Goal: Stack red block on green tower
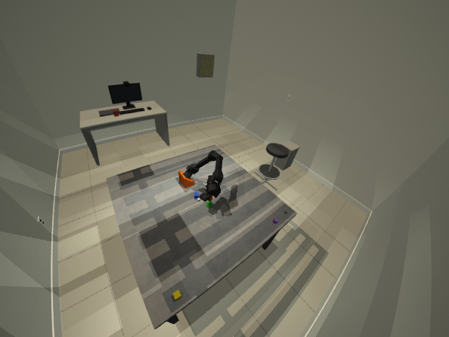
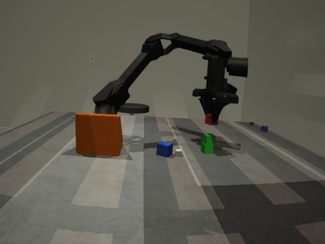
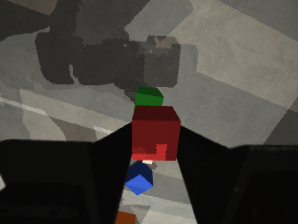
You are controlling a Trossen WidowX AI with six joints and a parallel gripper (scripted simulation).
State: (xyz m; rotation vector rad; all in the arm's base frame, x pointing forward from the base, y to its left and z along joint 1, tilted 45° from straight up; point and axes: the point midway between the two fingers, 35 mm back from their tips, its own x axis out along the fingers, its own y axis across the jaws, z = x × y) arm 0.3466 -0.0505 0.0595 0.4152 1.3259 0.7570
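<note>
Right now the small white cube is 11 cm behind my gripper tip, 10 cm below it and 3 cm to the right of it. Round my gripper tip: blue cube 15 cm behind, 9 cm below, 2 cm to the right; purple cube 45 cm ahead, 35 cm to the left, 9 cm below; red block 1 cm above.
</note>
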